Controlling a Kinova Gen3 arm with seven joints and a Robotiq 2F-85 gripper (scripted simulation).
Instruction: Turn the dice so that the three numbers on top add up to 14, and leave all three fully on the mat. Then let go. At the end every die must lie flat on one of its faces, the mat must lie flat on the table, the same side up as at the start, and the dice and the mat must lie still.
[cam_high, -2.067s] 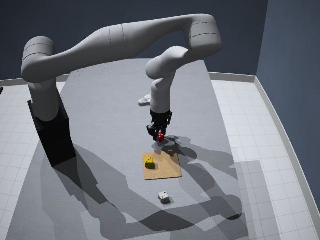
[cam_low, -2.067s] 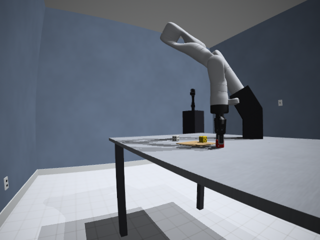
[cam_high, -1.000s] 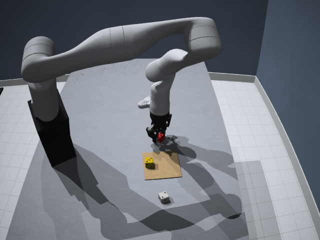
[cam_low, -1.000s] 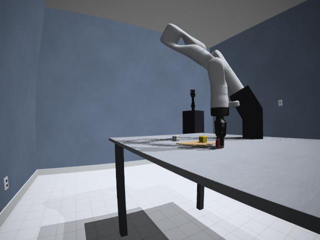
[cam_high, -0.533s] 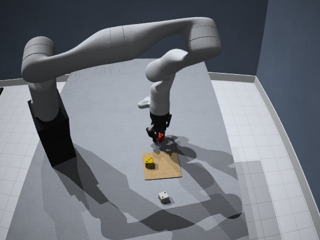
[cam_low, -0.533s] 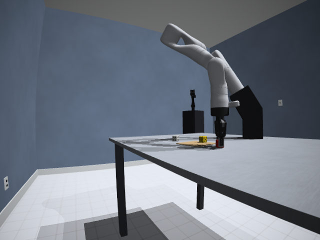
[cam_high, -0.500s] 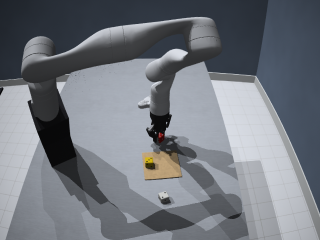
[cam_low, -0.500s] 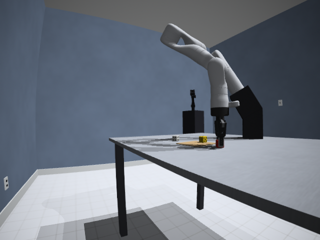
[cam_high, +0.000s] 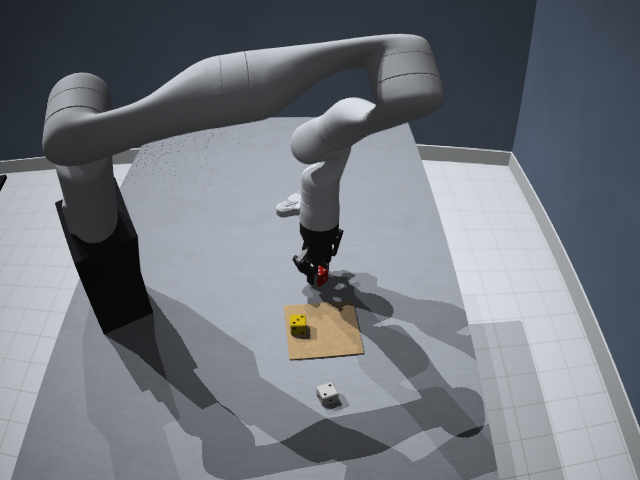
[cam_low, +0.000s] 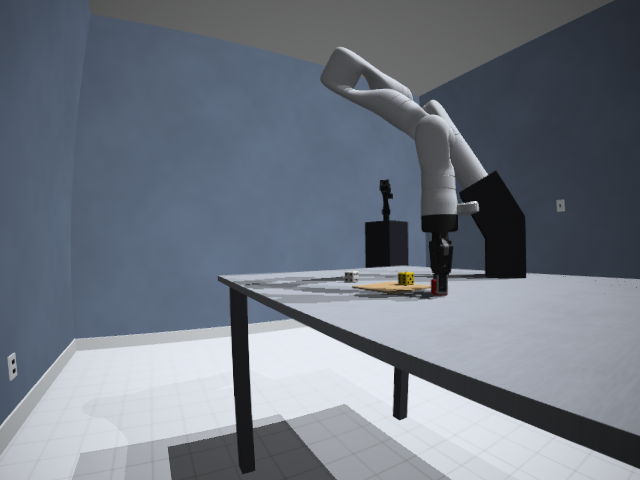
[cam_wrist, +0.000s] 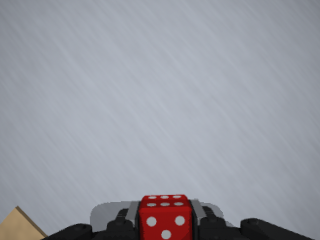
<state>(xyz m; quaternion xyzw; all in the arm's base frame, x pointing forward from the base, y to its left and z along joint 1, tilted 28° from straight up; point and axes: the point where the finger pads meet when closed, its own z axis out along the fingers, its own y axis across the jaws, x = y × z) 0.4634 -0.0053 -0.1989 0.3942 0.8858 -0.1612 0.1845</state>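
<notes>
My hand is 140 mm to the left of the tan mat, 20 mm past it and 20 mm above it. Also, from my hand: red die (10 mm below); yellow die (130 mm to the right, 70 mm behind); white die (300 mm to the right, 50 mm behind, 10 mm below).
</notes>
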